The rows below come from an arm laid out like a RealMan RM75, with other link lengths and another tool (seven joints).
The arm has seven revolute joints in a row. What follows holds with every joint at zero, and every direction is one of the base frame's.
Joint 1 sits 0.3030 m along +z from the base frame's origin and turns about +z.
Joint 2 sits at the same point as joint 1 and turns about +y.
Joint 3 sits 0.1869 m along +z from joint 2 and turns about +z.
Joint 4 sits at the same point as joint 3 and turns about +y.
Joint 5 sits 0.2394 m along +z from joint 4 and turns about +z.
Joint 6 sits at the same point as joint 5 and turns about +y.
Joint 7 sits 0.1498 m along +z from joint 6 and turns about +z.
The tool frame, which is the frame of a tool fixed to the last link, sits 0.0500 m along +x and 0.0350 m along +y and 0.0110 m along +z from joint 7; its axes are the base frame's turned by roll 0.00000, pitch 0.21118 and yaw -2.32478 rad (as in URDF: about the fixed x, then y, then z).
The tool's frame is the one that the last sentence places.
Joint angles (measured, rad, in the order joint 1, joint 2, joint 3, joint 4, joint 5, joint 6, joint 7), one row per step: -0.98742, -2.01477, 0.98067, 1.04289, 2.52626, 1.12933, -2.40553; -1.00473, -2.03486, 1.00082, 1.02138, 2.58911, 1.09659, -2.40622; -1.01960, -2.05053, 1.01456, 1.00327, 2.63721, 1.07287, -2.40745; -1.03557, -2.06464, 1.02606, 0.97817, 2.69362, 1.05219, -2.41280; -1.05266, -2.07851, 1.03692, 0.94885, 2.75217, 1.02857, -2.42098; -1.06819, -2.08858, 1.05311, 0.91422, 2.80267, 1.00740, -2.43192; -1.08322, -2.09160, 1.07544, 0.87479, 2.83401, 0.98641, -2.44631; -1.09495, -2.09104, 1.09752, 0.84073, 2.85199, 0.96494, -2.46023; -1.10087, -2.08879, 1.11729, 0.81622, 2.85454, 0.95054, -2.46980; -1.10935, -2.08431, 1.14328, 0.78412, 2.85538, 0.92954, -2.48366; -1.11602, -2.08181, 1.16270, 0.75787, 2.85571, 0.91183, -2.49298; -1.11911, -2.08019, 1.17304, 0.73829, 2.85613, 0.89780, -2.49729
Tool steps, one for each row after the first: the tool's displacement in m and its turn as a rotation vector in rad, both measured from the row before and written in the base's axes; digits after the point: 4 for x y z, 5 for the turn. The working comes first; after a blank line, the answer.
Tool pose at each row, in the base's axes (x y z in m, rotation vector in rad; the steps are taken from these numbers as rounded here): 0.0109, 0.4710, 0.1458, -0.23556, -2.58229, -0.97712; 0.0098, 0.4729, 0.1309, -0.26672, -2.52788, -0.96477; 0.0093, 0.4740, 0.1195, -0.29233, -2.48772, -0.95422; 0.0061, 0.4753, 0.1076, -0.31083, -2.44233, -0.93552; 0.0024, 0.4767, 0.0957, -0.32826, -2.39539, -0.91815; -0.0024, 0.4773, 0.0832, -0.34428, -2.35273, -0.89341; -0.0066, 0.4776, 0.0717, -0.35668, -2.32151, -0.86901; -0.0097, 0.4781, 0.0630, -0.36621, -2.29846, -0.85479; -0.0120, 0.4780, 0.0568, -0.37144, -2.28829, -0.84267; -0.0148, 0.4782, 0.0497, -0.37688, -2.27555, -0.83204; -0.0173, 0.4782, 0.0439, -0.38169, -2.26597, -0.82370; -0.0203, 0.4784, 0.0403, -0.38232, -2.25962, -0.81875

-0.0011, 0.0019, -0.0149, 0.00515, 0.05789, -0.00621; -0.0005, 0.0011, -0.0114, 0.00244, 0.04358, -0.00655; -0.0032, 0.0013, -0.0119, 0.00027, 0.04983, 0.00113; -0.0037, 0.0014, -0.0119, 0.00171, 0.05055, 0.00135; -0.0048, 0.0006, -0.0125, -0.00427, 0.04912, 0.00346; -0.0042, 0.0003, -0.0115, -0.00745, 0.03823, 0.00384; -0.0031, 0.0005, -0.0087, -0.00333, 0.02694, 0.00120; -0.0023, -0.0001, -0.0062, -0.00547, 0.01405, 0.00174; -0.0028, 0.0002, -0.0071, -0.00373, 0.01585, 0.00138; -0.0025, 0.0000, -0.0058, -0.00326, 0.01213, 0.00062; -0.0030, 0.0002, -0.0036, -0.00108, 0.00749, 0.00202
